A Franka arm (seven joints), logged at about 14 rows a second.
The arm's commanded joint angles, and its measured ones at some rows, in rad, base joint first. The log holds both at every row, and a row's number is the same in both.
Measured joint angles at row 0:
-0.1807 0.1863 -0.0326 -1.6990 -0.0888 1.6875 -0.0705
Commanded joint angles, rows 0 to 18:
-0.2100 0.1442 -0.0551 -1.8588 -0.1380 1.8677 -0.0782
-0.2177 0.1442 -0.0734 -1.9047 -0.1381 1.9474 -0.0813
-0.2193 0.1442 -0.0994 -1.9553 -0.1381 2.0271 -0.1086
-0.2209 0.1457 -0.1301 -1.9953 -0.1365 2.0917 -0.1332
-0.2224 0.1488 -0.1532 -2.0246 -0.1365 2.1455 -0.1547
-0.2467 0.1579 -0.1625 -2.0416 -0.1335 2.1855 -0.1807
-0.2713 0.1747 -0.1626 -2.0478 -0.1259 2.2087 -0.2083
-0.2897 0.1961 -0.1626 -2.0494 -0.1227 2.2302 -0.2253
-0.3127 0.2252 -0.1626 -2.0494 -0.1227 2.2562 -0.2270
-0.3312 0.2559 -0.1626 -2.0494 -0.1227 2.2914 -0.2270
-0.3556 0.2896 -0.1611 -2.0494 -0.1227 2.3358 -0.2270
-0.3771 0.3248 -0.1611 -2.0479 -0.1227 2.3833 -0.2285
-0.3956 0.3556 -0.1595 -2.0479 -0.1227 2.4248 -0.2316
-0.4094 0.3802 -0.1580 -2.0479 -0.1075 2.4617 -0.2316
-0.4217 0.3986 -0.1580 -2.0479 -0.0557 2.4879 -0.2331
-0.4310 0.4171 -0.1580 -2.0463 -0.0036 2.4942 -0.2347
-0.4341 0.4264 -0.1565 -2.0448 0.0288 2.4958 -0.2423
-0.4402 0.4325 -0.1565 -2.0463 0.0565 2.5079 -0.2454
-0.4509 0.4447 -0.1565 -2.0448 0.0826 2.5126 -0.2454
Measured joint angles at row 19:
-0.4274 0.4294 -0.1681 -2.0612 0.0193 2.5039 -0.2301
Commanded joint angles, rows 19 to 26:
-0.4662 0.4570 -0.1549 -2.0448 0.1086 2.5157 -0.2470
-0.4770 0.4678 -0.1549 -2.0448 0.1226 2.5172 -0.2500
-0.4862 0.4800 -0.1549 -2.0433 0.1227 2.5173 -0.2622
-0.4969 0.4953 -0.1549 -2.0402 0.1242 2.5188 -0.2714
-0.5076 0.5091 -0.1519 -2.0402 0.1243 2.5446 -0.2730
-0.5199 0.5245 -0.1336 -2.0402 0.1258 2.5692 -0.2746
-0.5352 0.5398 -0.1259 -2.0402 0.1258 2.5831 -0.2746
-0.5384 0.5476 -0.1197 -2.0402 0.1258 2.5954 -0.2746
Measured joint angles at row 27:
-0.5143 0.5159 -0.1464 -2.0605 0.0810 2.5690 -0.2467
